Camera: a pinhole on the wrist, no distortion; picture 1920 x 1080 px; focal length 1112.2 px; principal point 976.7 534.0 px. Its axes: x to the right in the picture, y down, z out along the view. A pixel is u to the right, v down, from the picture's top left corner.
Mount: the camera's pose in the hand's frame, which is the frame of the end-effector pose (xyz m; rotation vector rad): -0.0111 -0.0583 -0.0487 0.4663 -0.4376 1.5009
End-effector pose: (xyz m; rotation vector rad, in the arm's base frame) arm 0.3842 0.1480 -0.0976 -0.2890 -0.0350 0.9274
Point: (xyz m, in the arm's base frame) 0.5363 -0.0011 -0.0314
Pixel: 93.8 703.6
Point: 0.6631 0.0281 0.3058
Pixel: 800.4 437.0
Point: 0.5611 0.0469 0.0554
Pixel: 629.4 419.9
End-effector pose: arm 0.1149 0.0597 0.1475 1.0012 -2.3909 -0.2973
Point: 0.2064 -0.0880 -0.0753
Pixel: 736.3 639.5
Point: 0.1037 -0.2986 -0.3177
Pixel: 856.3 360.4
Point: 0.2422 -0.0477 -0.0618
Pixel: 661.9 873.6
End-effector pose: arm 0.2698 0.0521 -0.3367 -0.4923 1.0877 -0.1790
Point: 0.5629 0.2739 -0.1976
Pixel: outside the picture
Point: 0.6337 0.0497 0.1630
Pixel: 1204.9 978.2
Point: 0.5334 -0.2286 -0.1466
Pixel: 679.2 294.9
